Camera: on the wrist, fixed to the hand. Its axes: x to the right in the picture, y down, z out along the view.
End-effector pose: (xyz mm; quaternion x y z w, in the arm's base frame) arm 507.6 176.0 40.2 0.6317 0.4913 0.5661 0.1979
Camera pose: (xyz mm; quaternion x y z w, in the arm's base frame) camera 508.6 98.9 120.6 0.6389 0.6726 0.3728 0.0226
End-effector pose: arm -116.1 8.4 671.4 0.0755 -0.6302 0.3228 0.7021
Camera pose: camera -132.5 100.6 610.9 0.3220 -0.4976 0.4663 0.6568
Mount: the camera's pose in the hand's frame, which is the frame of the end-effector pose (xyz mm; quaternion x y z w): -23.4 99.1 -45.3 0.3097 -0.0042 -0.0500 0.9495
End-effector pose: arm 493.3 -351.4 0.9 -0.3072 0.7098 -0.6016 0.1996
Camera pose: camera 461.4 -293.8 -89.0 -0.2679 0.4715 -0.7998 0.2576
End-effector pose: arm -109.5 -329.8 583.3 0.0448 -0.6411 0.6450 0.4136
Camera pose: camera -131.4 -285.5 483.4 0.2054 -0.4084 0.7901 0.4084
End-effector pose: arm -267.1 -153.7 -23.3 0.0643 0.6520 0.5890 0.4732
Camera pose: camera -332.7 -171.2 65.1 0.1775 0.8027 0.3334 0.4616
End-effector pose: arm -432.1 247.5 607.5 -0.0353 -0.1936 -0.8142 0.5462
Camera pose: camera -326.2 219.4 586.8 0.1419 -0.4400 -0.7403 0.4880
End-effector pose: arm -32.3 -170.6 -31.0 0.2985 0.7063 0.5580 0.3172
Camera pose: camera -46.5 -196.2 76.5 0.3487 0.8571 0.2940 0.2396
